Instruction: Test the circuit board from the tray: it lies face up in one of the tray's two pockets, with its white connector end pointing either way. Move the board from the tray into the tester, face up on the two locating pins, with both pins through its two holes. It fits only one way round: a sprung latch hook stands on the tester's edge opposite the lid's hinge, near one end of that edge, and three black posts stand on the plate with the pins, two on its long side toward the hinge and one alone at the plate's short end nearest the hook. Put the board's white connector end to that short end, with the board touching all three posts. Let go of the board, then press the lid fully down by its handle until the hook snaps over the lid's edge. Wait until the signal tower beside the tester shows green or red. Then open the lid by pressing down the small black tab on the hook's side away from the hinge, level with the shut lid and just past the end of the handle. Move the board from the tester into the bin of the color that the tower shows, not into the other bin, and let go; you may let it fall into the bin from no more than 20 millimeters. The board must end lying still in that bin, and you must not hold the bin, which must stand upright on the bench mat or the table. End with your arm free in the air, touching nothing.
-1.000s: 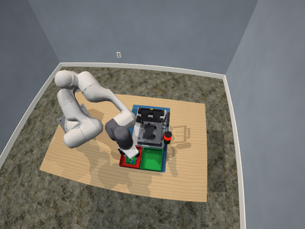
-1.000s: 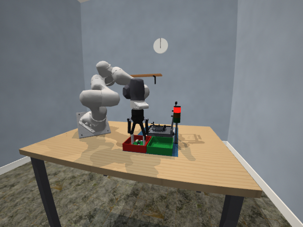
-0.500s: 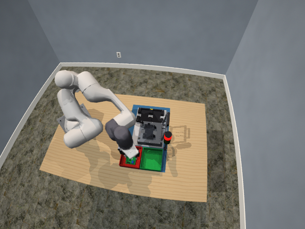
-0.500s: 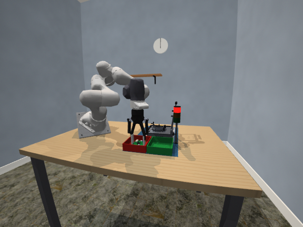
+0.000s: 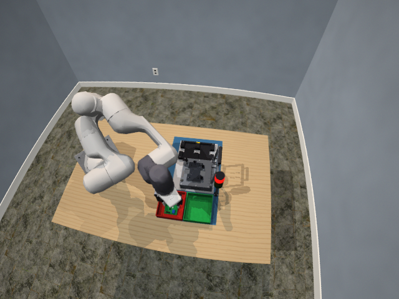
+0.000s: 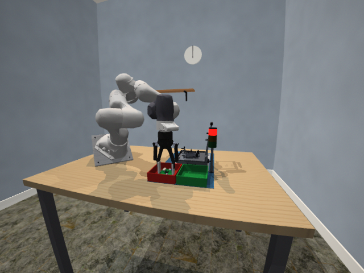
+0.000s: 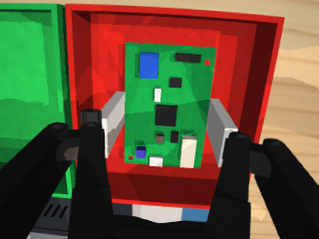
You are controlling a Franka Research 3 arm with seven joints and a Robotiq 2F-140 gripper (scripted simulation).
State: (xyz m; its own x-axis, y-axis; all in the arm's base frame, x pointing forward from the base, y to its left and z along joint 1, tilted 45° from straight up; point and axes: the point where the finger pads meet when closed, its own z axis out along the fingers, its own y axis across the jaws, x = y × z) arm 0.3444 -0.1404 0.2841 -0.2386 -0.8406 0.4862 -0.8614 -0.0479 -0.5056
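My gripper is now 3 cm above the red bin. Also, from my hand: tester plate 17 cm to the left, 16 cm ahead, 3 cm above; green circuit board 2 cm below; green bin 14 cm ahead, 4 cm to the right, 3 cm below.
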